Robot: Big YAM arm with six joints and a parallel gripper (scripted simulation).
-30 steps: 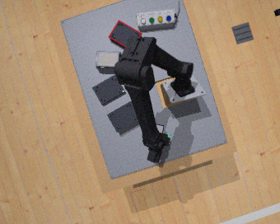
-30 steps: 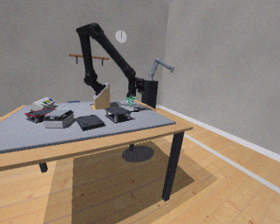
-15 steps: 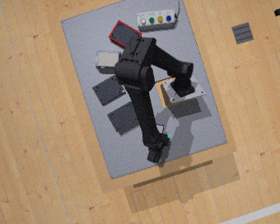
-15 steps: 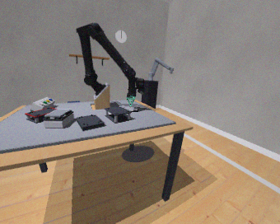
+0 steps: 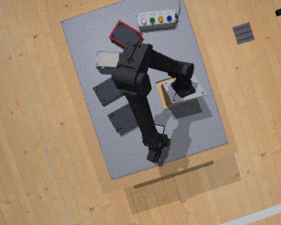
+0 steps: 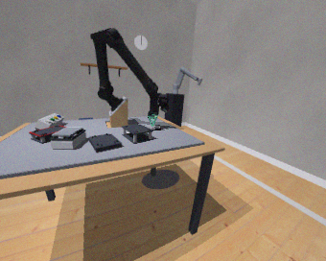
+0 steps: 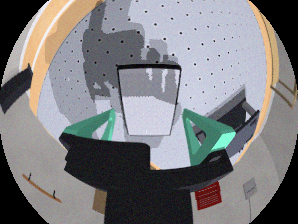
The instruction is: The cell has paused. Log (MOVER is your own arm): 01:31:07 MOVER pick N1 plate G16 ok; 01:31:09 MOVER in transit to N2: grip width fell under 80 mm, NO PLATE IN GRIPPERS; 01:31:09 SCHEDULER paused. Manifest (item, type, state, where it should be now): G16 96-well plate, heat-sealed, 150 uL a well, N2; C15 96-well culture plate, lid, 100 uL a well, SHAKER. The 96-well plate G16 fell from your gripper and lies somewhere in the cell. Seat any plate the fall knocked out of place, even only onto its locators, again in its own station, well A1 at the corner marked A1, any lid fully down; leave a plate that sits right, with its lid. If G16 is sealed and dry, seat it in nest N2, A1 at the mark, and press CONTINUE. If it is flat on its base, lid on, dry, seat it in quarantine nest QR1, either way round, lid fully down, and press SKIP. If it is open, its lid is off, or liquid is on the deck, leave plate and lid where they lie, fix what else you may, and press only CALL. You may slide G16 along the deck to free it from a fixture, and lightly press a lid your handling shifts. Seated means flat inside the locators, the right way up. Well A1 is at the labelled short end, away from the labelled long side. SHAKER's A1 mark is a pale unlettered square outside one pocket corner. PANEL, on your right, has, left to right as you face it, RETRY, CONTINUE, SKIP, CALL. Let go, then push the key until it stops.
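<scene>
Right now the plate G16 is 30 mm below my hand. From my hand the other things lie so: red-framed nest (630 mm to the right, 50 mm behind); then lidded plate (520 mm to the right, 100 mm ahead, 20 mm above).
</scene>
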